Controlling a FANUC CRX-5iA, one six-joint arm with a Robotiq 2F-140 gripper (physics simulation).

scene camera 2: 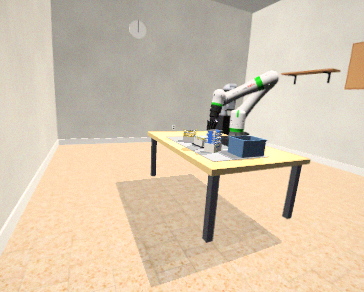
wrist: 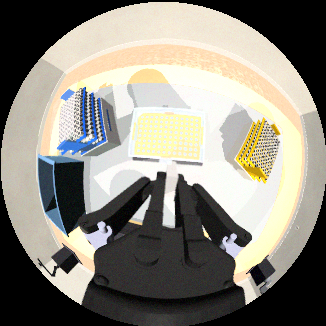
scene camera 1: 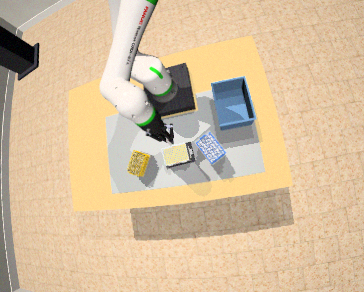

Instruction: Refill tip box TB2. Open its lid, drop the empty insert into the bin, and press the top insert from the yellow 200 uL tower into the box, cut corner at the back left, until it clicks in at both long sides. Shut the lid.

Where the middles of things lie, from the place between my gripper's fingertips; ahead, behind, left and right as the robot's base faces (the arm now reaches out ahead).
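The blue bin [scene camera 1: 234, 106] is 340 mm to the left of my hand, 80 mm behind it and 20 mm above it. As for the lid [wrist: 167, 133], that one's 60 mm ahead of my hand, 30 mm above it and 10 mm to the left of it. Going by their middles, the lid is the nearest to my hand of the things named here.
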